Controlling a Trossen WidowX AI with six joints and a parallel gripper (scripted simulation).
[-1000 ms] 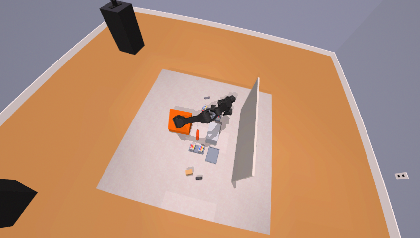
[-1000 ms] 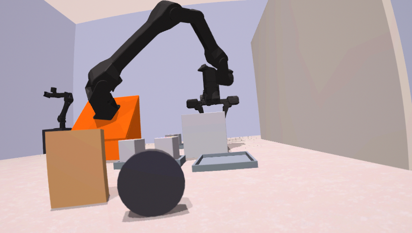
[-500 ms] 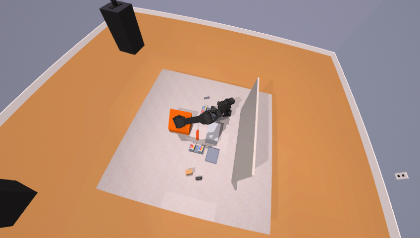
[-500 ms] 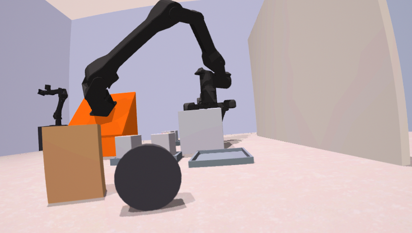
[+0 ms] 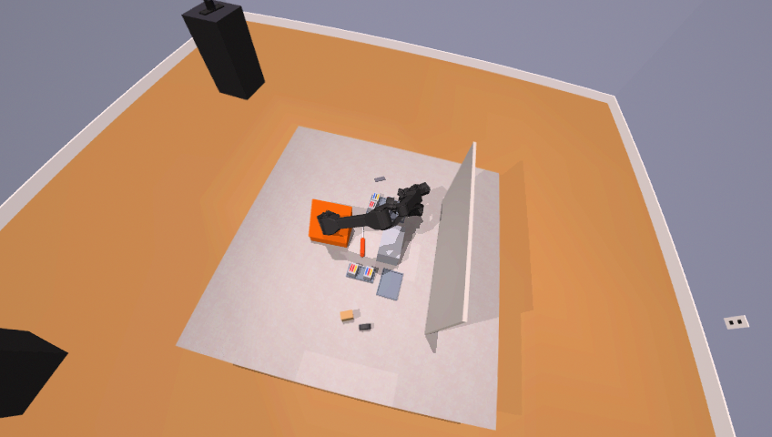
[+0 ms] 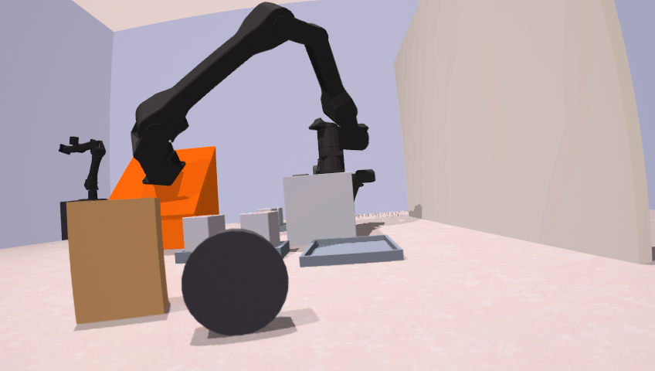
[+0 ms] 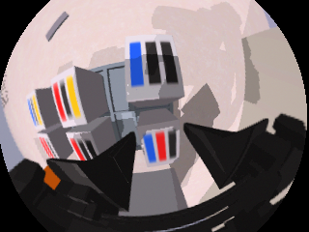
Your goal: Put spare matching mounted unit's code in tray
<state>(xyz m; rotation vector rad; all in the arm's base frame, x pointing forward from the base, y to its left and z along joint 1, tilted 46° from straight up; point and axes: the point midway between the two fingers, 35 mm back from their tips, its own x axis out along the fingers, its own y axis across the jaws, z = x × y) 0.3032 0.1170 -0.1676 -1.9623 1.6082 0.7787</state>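
The blue-grey tray is 5 cm ahead of my gripper tip, 36 cm to the right of it and 2 cm below it. Round my gripper tip: tall beige panel (23 cm ahead, 17 cm to the right, 20 cm above); grey mounted unit (18 cm to the right, 3 cm above); grey spare (2 cm above).
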